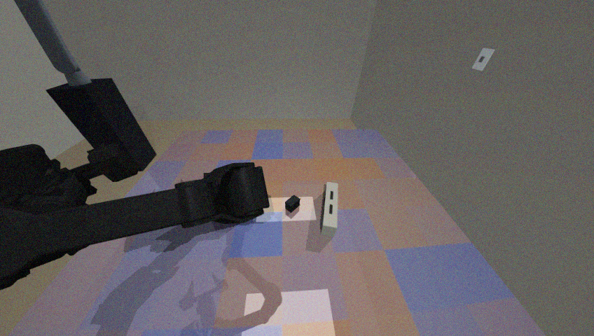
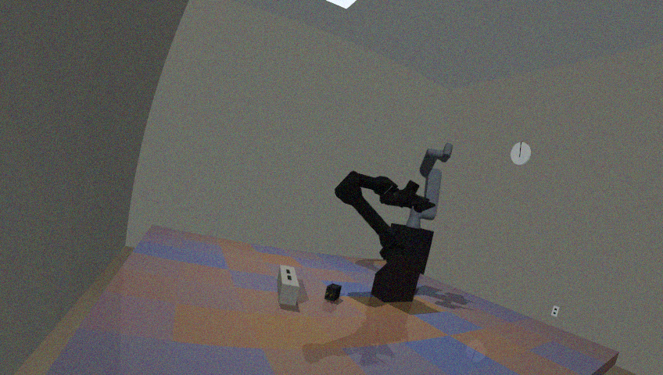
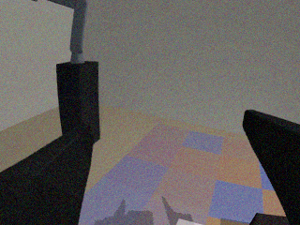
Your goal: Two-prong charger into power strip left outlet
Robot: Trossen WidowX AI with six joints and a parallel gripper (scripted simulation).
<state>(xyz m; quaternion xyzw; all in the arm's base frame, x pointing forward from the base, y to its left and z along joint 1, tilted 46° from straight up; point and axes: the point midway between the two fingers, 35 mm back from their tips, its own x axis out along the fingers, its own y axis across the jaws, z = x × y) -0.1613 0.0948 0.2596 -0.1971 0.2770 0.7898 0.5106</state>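
Right now my gripper tip is 440 mm short of the two-prong charger, 330 mm above it and 110 mm to the right of it.
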